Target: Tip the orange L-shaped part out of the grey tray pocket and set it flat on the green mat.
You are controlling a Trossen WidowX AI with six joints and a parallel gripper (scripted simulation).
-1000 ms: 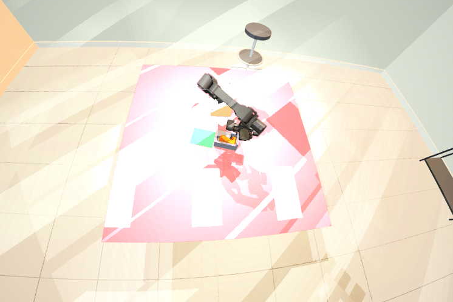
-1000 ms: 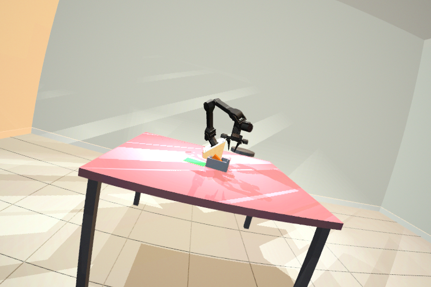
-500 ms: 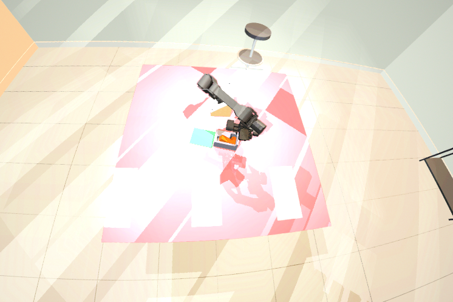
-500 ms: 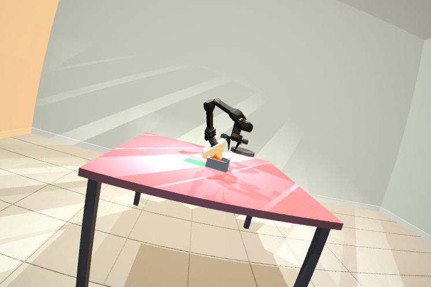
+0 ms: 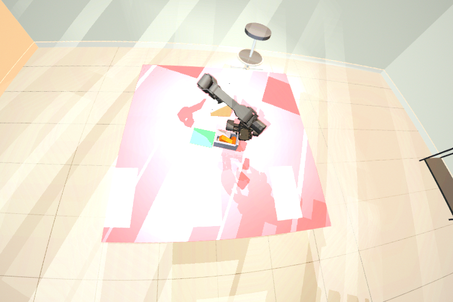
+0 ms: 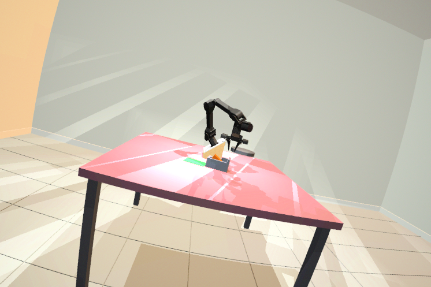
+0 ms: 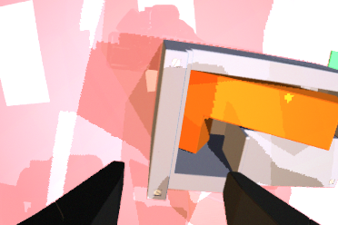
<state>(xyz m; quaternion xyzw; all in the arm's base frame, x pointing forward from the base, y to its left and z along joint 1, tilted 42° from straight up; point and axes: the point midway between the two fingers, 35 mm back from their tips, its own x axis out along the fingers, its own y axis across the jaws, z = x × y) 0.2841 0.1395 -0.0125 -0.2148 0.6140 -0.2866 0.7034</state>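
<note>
Now: gripper tip 100 mm above the orange L-shaped part, 40 mm to the left of it and 10 mm past it. Also, from my gripper tip: green mat: 220 mm to the right, 160 mm below, 40 mm behind.
</note>
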